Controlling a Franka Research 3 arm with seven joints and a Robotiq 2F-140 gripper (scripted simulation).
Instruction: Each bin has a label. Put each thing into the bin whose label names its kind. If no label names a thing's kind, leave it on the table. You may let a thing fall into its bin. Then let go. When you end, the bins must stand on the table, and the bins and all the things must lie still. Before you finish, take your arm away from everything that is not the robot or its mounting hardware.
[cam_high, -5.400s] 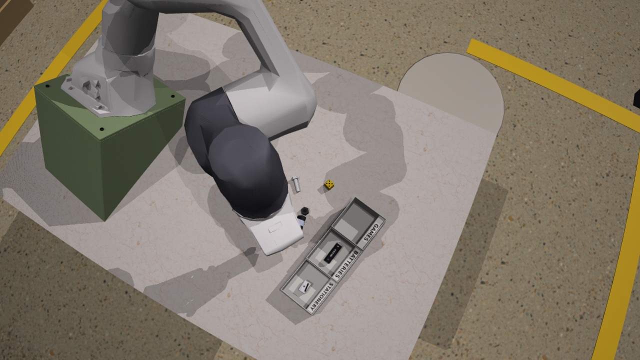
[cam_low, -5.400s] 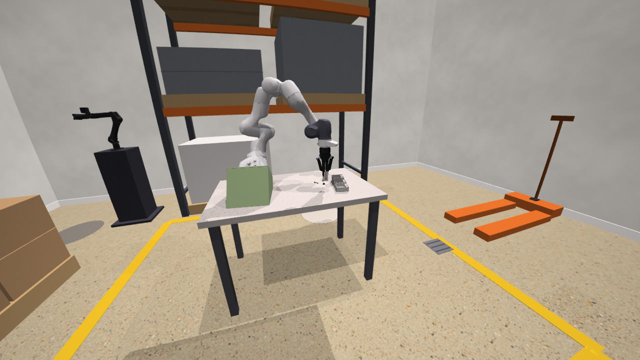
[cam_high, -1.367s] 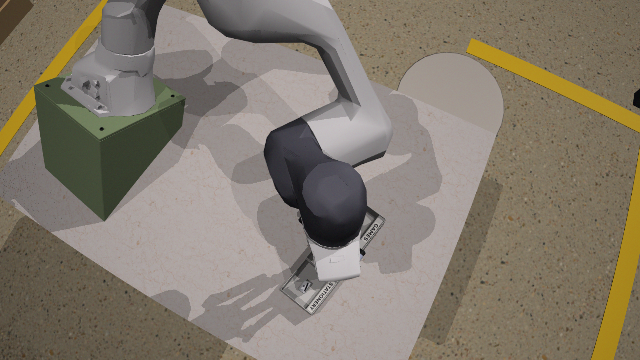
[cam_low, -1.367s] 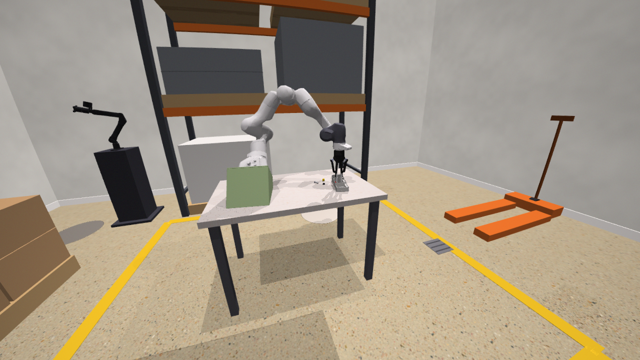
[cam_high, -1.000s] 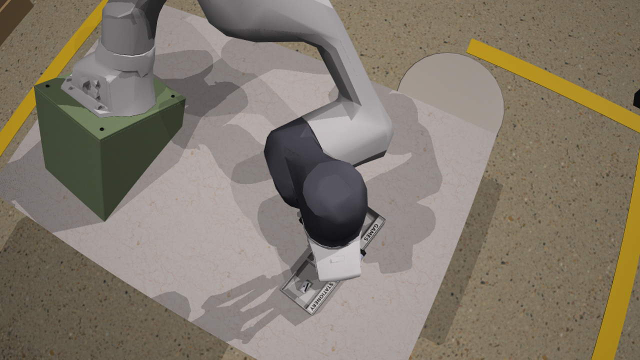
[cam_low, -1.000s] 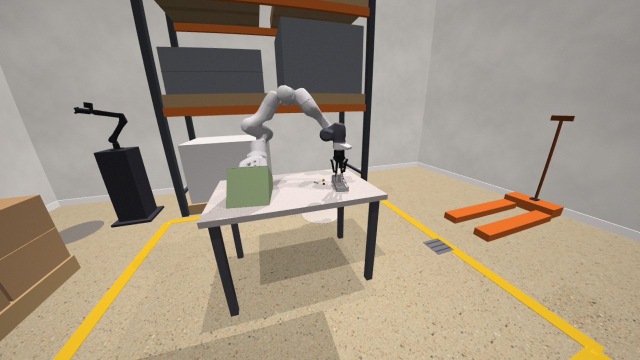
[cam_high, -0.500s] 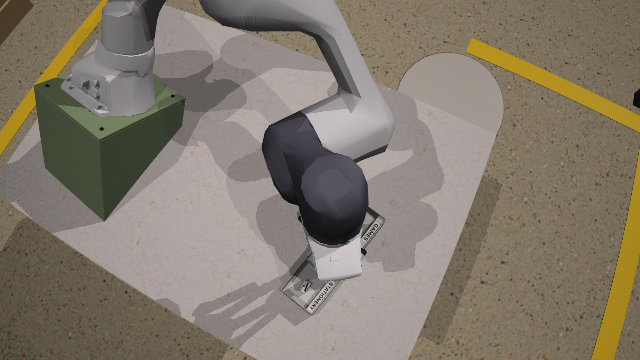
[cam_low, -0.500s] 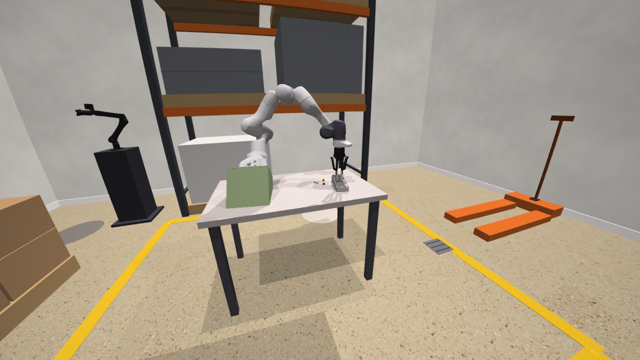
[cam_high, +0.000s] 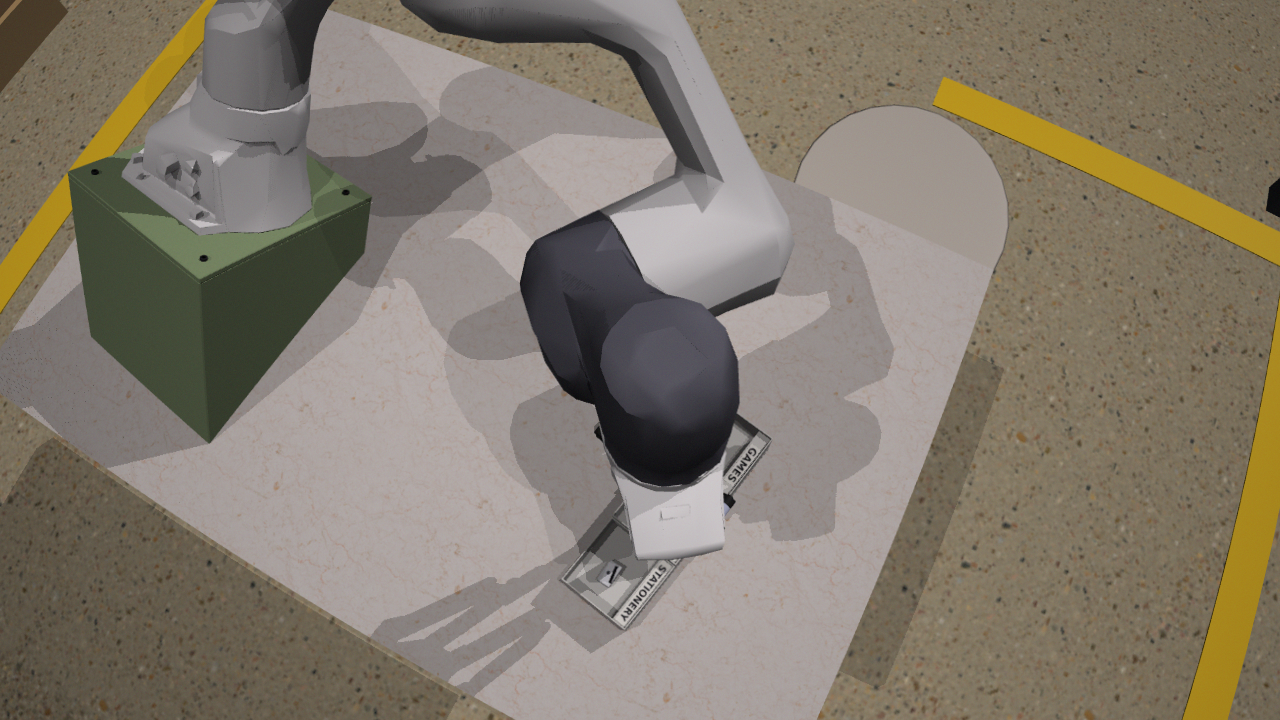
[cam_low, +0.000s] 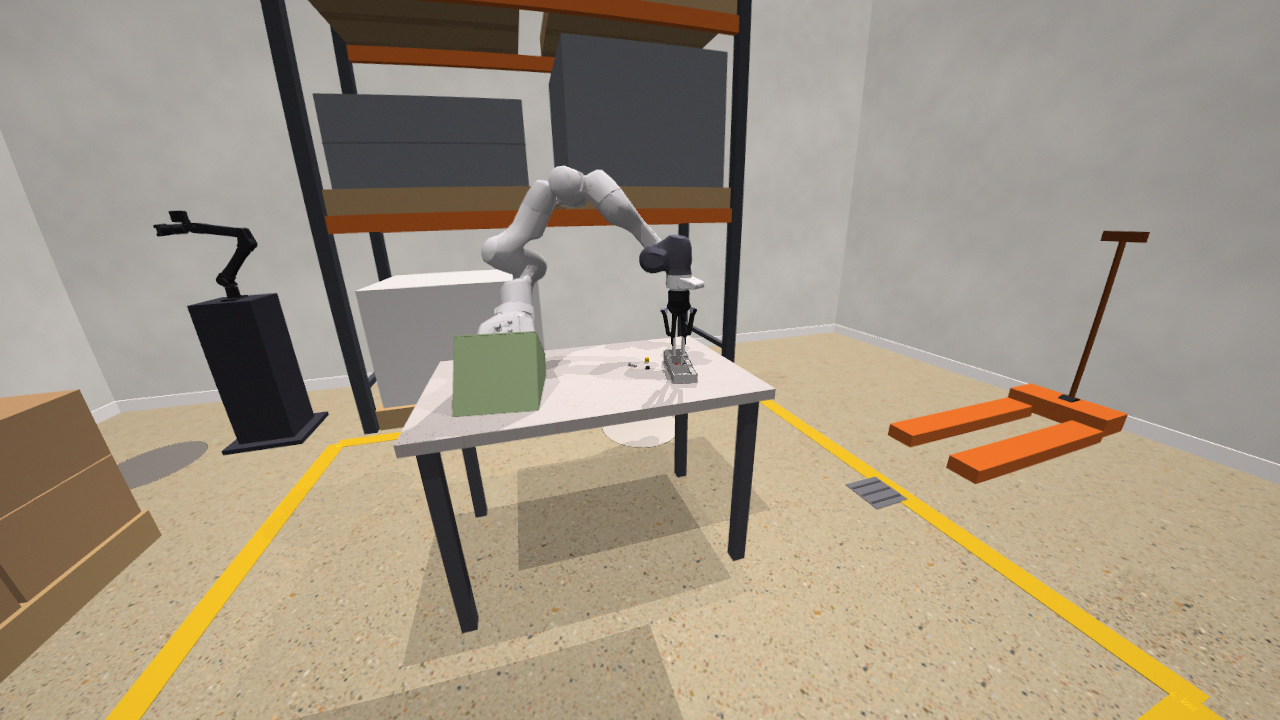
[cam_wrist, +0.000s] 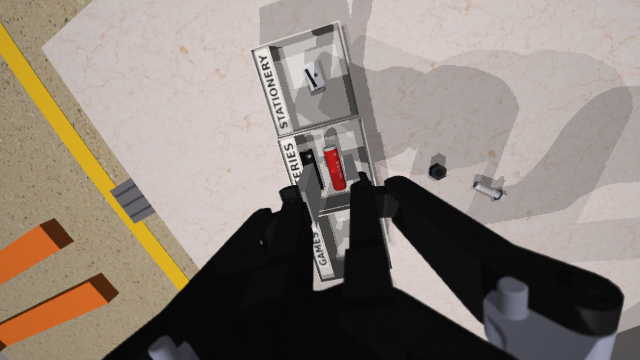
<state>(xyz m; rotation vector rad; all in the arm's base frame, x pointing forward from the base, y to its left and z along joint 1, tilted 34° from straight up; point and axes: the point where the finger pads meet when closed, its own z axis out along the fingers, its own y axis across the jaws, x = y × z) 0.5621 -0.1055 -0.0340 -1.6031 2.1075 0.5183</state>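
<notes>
The yellow die lies 15 cm to the left of my hand, 9 cm below it and 7 cm behind it. Round my hand: black nut: 10 cm below, 10 cm behind, 7 cm to the left; red battery: 9 cm below, 1 cm to the left; black battery: 9 cm below, 3 cm ahead.
</notes>
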